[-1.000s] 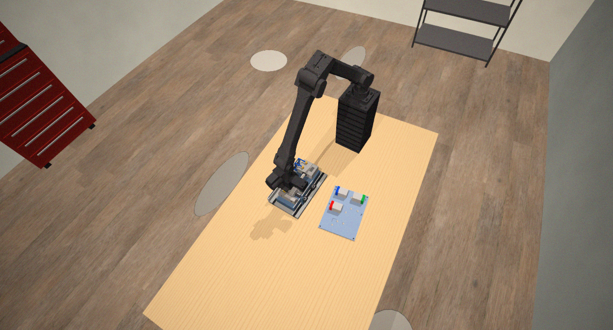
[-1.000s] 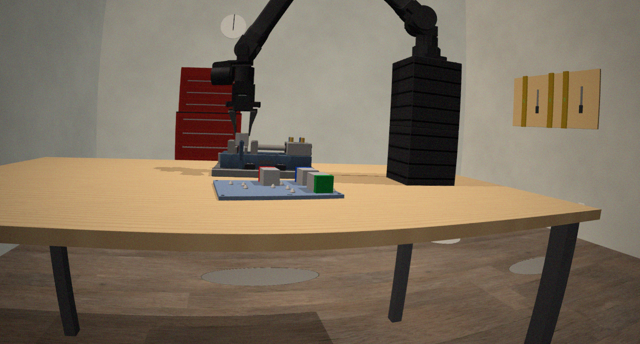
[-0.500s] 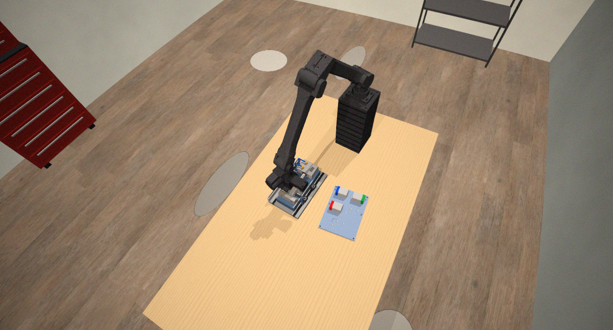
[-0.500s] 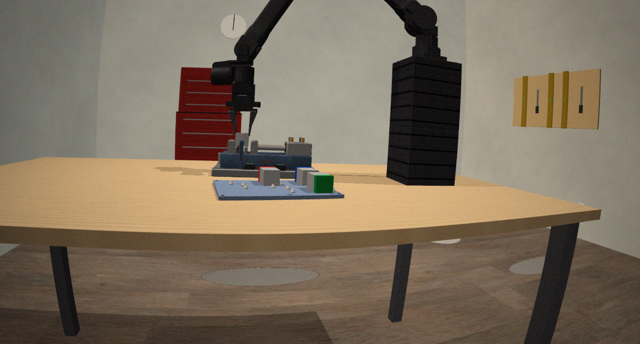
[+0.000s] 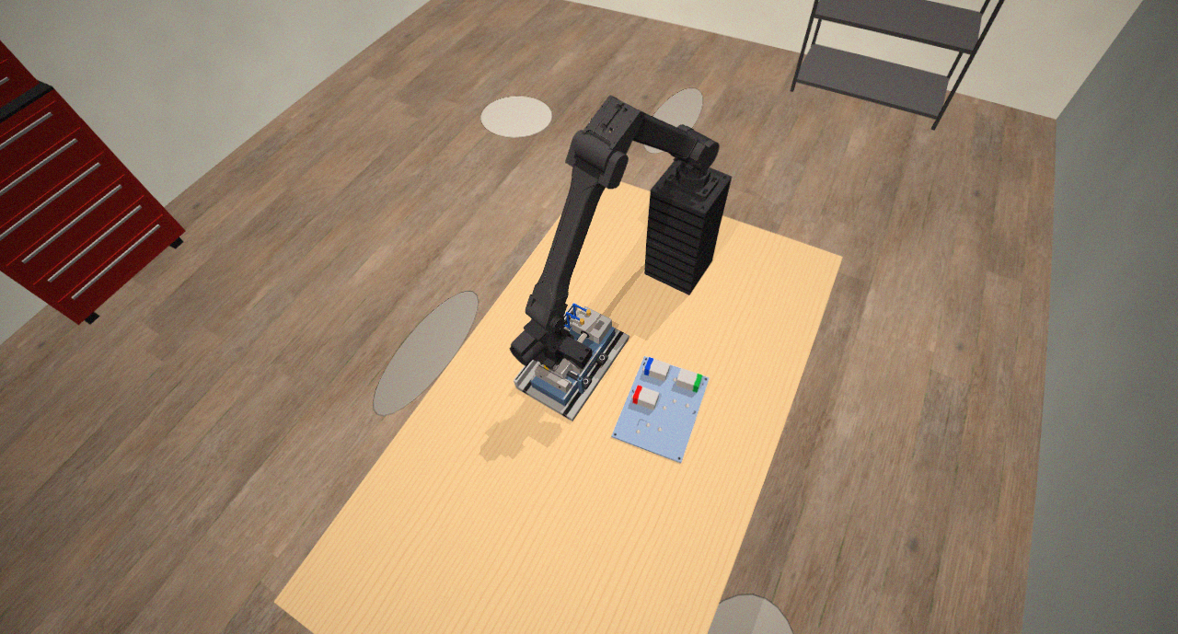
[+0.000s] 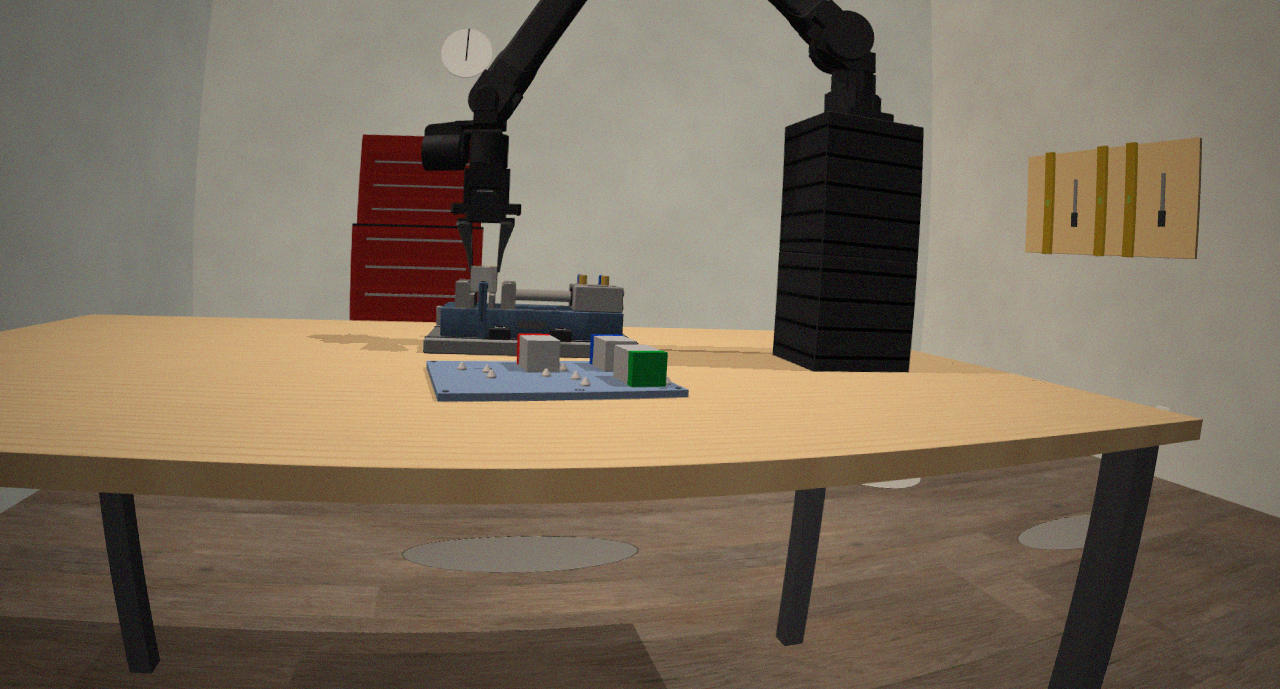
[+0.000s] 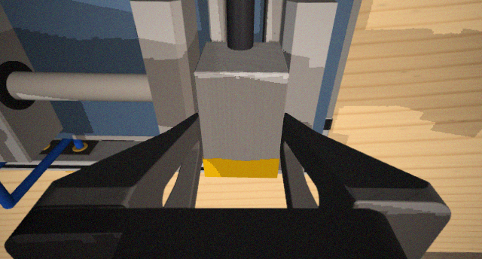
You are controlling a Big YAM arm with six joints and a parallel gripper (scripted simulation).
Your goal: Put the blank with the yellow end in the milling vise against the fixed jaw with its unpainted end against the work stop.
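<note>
Right now the yellow-ended blank is 2 cm below my hand. Also, from my hand: work stop rod: 5 cm to the left, 3 cm below; then fixed jaw: 3 cm ahead, 4 cm below; then moving jaw: 4 cm behind, 4 cm below.
</note>
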